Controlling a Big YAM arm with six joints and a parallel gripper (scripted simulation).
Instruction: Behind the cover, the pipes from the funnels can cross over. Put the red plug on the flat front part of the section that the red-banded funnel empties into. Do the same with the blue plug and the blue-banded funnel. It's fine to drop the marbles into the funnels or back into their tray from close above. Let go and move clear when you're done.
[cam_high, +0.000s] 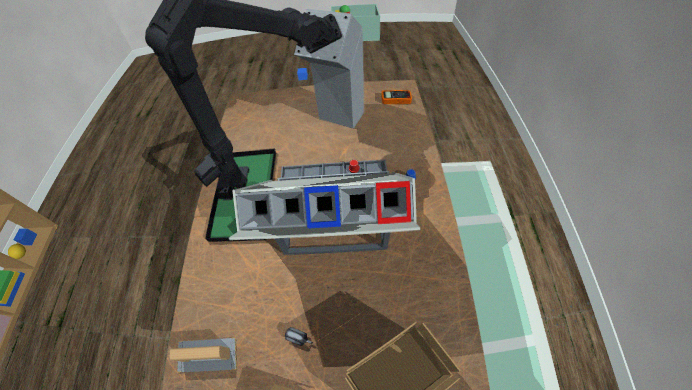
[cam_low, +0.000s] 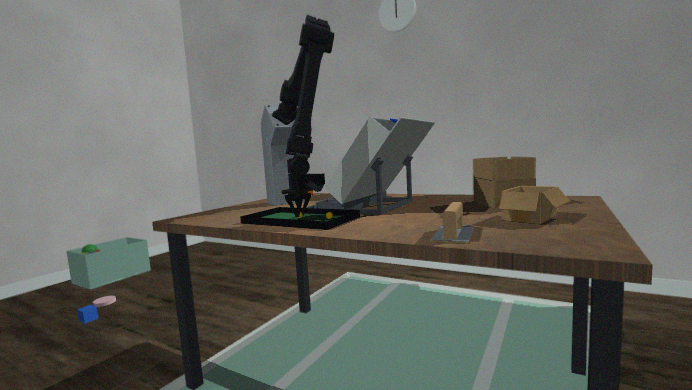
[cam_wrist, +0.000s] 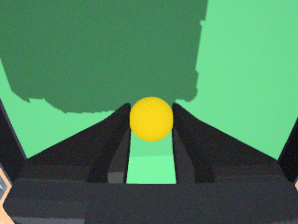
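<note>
Right now my hand is 20 mm above the green marble tray. The rest, counted from my hand: small tool (550 mm ahead, 50 mm to the left, 10 mm below); cover (270 mm to the left, 230 mm ahead, 180 mm above); red plug (400 mm to the left, 70 mm ahead).
</note>
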